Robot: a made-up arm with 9 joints. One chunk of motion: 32 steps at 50 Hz.
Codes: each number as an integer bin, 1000 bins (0 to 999) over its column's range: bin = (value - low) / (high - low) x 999, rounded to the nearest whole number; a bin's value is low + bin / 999 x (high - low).
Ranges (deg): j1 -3..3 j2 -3..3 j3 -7..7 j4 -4..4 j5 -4..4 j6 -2..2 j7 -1..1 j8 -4..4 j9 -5..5
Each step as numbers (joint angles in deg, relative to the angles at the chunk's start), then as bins.
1 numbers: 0.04 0.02 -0.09 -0.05 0.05 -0.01 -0.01 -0.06 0.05
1 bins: 506 503 493 493 506 497 495 492 504
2 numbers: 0.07 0.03 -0.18 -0.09 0.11 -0.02 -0.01 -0.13 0.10
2 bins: 511 504 487 488 513 495 495 483 509
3 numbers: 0.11 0.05 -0.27 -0.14 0.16 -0.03 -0.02 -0.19 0.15
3 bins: 518 508 480 482 519 492 490 476 514
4 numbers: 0.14 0.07 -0.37 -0.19 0.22 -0.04 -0.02 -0.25 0.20
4 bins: 523 511 473 476 527 490 490 468 519
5 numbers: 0.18 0.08 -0.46 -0.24 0.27 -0.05 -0.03 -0.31 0.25
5 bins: 529 513 467 470 533 487 485 461 524
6 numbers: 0.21 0.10 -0.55 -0.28 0.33 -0.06 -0.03 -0.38 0.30
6 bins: 534 516 460 465 541 485 485 452 529
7 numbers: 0.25 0.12 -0.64 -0.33 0.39 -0.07 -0.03 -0.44 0.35
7 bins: 541 519 454 458 548 482 485 445 534
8 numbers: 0.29 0.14 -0.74 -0.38 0.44 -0.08 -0.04 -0.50 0.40
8 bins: 548 523 447 452 554 480 480 437 539
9 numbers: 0.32 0.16 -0.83 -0.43 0.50 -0.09 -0.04 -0.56 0.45
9 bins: 553 526 440 446 562 477 480 430 544
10 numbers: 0.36 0.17 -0.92 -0.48 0.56 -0.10 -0.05 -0.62 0.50
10 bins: 559 528 434 440 569 475 475 422 549
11 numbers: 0.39 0.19 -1.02 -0.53 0.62 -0.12 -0.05 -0.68 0.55
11 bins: 564 531 427 433 577 470 475 415 554
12 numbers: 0.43 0.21 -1.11 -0.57 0.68 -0.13 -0.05 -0.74 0.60
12 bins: 571 534 420 428 584 467 475 407 559
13 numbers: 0.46 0.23 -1.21 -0.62 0.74 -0.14 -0.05 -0.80 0.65
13 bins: 576 538 413 422 592 465 475 400 564
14 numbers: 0.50 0.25 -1.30 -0.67 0.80 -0.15 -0.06 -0.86 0.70
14 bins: 583 541 407 416 599 462 470 392 569
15 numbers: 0.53 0.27 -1.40 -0.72 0.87 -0.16 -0.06 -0.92 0.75
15 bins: 588 544 400 410 608 460 470 385 574
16 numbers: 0.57 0.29 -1.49 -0.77 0.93 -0.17 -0.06 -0.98 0.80
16 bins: 594 548 393 403 616 457 470 377 579
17 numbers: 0.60 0.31 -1.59 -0.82 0.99 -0.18 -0.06 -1.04 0.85
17 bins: 599 551 386 397 623 455 470 370 584
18 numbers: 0.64 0.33 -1.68 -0.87 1.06 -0.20 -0.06 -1.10 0.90
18 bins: 606 554 380 391 632 450 470 362 589
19 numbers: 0.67 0.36 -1.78 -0.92 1.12 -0.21 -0.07 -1.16 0.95
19 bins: 611 559 372 385 639 447 465 355 594
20 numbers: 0.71 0.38 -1.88 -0.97 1.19 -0.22 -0.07 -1.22 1.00
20 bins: 618 563 365 378 648 445 465 347 599
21 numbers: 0.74 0.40 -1.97 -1.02 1.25 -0.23 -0.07 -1.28 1.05
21 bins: 623 566 359 372 656 442 465 340 604
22 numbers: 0.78 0.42 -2.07 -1.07 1.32 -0.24 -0.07 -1.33 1.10
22 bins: 629 569 352 366 664 440 465 333 609
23 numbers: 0.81 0.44 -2.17 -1.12 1.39 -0.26 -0.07 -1.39 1.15
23 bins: 634 573 345 360 673 435 465 326 614
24 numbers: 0.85 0.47 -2.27 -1.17 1.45 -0.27 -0.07 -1.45 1.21
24 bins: 641 578 338 353 681 432 465 318 620
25 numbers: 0.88 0.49 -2.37 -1.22 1.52 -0.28 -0.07 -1.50 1.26
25 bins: 646 581 330 347 689 430 465 312 625
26 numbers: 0.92 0.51 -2.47 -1.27 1.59 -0.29 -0.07 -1.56 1.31
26 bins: 653 584 323 341 698 427 465 305 630
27 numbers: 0.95 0.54 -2.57 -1.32 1.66 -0.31 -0.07 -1.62 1.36
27 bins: 658 589 316 335 707 422 465 297 635
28 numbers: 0.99 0.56 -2.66 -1.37 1.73 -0.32 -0.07 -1.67 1.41
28 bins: 664 593 310 328 716 420 465 291 640
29 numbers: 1.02 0.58 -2.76 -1.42 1.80 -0.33 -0.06 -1.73 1.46
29 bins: 669 596 303 322 724 417 470 283 645
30 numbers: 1.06 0.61 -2.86 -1.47 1.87 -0.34 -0.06 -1.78 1.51
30 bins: 676 601 295 316 733 415 470 277 650
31 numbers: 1.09 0.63 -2.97 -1.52 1.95 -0.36 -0.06 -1.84 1.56
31 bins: 681 604 288 310 743 410 470 270 655
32 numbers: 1.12 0.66 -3.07 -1.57 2.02 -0.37 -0.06 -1.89 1.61
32 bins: 686 609 280 303 752 407 470 263 660
